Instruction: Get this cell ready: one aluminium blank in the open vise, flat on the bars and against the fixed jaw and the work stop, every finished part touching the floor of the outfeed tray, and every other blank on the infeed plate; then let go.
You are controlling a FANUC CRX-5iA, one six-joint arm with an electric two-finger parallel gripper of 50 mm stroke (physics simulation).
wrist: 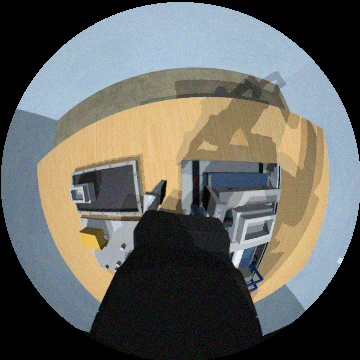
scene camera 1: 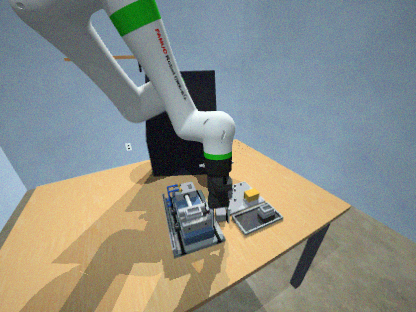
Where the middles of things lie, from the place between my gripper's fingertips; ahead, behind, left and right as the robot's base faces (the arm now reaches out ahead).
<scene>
Right now the outfeed tray floor [wrist: 114,189] is 6 cm ahead of my hand, 16 cm to the left of it and 5 cm below it. From my hand the other things lie so: infeed plate [wrist: 120,231] 8 cm behind, 21 cm to the left, 5 cm below.
</scene>
